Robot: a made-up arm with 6 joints. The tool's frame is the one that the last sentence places.
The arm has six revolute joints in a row. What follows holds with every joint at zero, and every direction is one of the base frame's.
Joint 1 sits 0.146 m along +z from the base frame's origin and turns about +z.
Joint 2 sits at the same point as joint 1 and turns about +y.
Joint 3 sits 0.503 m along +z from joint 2 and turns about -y.
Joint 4 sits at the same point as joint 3 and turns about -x.
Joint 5 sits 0.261 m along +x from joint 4 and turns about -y.
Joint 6 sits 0.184 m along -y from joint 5 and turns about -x.
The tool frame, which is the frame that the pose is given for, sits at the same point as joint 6; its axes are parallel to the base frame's.
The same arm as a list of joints. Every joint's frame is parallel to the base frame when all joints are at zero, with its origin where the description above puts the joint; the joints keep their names.
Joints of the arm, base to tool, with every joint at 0 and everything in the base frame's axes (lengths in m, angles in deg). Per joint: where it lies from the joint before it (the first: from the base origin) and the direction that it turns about. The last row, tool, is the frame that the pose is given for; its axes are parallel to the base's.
joint 1: axis 0 0 1 xyz 0 0 0.146
joint 2: axis 0 1 0 xyz 0 0 0
joint 3: axis 0 -1 0 xyz 0 0 0.503
joint 4: axis -1 0 0 xyz 0 0 0
joint 5: axis 0 -1 0 xyz 0.261 0 0
joint 6: axis -1 0 0 xyz 0 -0.184 0
tool: xyz 0 0 0

